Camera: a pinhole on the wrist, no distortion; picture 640 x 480 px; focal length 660.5 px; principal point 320.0 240.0 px. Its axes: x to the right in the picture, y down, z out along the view. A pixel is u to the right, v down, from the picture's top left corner.
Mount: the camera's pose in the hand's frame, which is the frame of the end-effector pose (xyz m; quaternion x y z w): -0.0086 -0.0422 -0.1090 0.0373 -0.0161 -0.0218 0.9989
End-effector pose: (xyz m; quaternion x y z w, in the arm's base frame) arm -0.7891 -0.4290 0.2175 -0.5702 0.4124 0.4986 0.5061
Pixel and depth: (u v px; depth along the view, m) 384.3 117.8 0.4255
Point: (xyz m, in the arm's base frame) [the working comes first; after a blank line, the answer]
In the camera's frame: 0.0414 -0.0787 0.4255

-0.6835 -0.0989 0.2312
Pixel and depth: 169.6 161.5 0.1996
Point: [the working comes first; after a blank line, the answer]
In the camera's frame: -0.0455 -0.0237 0.1996

-0.7357 -0.3338 0.2922
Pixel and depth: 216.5 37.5 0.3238
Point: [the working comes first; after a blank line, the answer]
In the camera's frame: -0.0507 -0.0993 0.3238

-0.6735 -0.2052 0.3198
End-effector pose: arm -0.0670 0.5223 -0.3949 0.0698 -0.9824 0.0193 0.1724
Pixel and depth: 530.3 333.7 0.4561
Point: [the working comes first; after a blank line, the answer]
In the camera's frame: 0.1452 0.0647 0.4561

-0.2988 0.4664 -0.6859
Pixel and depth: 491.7 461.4 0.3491
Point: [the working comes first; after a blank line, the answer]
In the camera's frame: 0.0908 0.1170 0.3491

-0.2276 0.5410 -0.6053
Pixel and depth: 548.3 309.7 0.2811
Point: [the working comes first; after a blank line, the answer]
In the camera's frame: 0.0972 0.0297 0.2811

-0.1955 0.4636 -0.5328
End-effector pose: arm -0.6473 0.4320 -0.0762 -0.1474 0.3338 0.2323 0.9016
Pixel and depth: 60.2 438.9 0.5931
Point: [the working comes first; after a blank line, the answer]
In the camera's frame: -0.2333 0.1786 0.5931

-0.6097 0.6431 0.4411
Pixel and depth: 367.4 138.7 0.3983
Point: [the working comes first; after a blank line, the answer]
In the camera's frame: 0.0286 -0.0611 0.3983

-0.4239 0.4394 0.1446
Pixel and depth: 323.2 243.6 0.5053
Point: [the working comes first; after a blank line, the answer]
In the camera's frame: 0.0024 0.0028 0.5053

-0.4123 0.5256 0.2376
